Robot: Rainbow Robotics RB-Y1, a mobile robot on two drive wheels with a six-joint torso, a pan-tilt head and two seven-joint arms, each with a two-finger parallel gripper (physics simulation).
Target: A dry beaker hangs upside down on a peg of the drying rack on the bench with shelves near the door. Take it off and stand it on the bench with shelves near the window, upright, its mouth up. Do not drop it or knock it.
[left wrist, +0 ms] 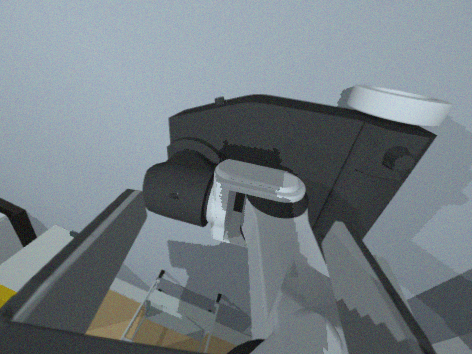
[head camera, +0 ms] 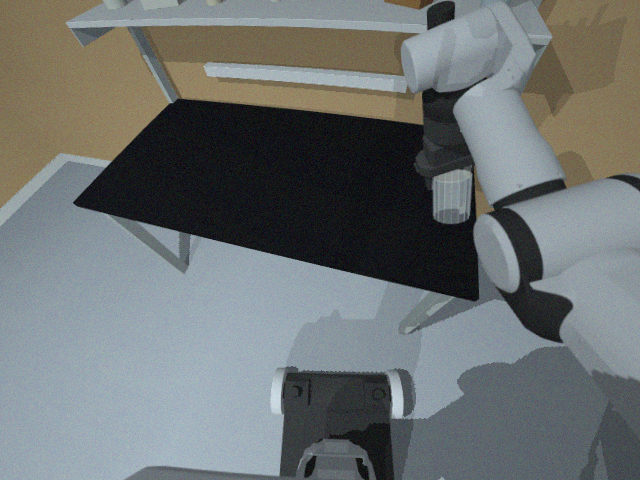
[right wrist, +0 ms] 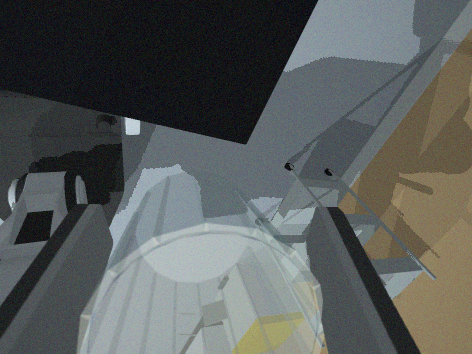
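Where they show: left gripper, fingertip midpoint: (left wrist: 237,218); right gripper, fingertip midpoint: (head camera: 447,181) (right wrist: 210,224); robot's base at its link origin: (head camera: 336,392).
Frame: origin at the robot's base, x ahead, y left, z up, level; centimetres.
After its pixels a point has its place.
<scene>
My right gripper (head camera: 449,174) @[x 40.1, y -23.7, z 106.4 cm] (right wrist: 210,224) @[x 40.1, y -23.7, z 106.4 cm] is shut on the clear ribbed beaker (head camera: 451,198) @[x 34.1, y -22.4, z 107.9 cm] (right wrist: 200,300) @[x 39.8, y -22.7, z 108.8 cm], whose sides lie between the two fingers. In the head view the beaker's axis is roughly vertical and it appears in front of the right end of a black-topped bench (head camera: 289,180) @[x 70.6, y 17.5, z 76.3 cm] (right wrist: 150,55) @[x 37.0, y -25.2, z 76.3 cm]. In the right wrist view the bench's corner lies beyond it. I cannot tell which end is the mouth, nor its exact height. My left gripper (left wrist: 237,218) @[x -28.1, y 24.6, z 57.5 cm] is open and empty. The drying rack is not identifiable in the head view.
A grey shelf (head camera: 248,23) @[x 88.0, y 23.7, z 120.8 cm] with several items runs above the back of the black bench. A white bar (head camera: 305,77) @[x 112.3, y 12.0, z 93.8 cm] is on the wall. Thin metal rods (left wrist: 142,310) (right wrist: 385,225) show low in the left wrist view and at the right wrist view's right side.
</scene>
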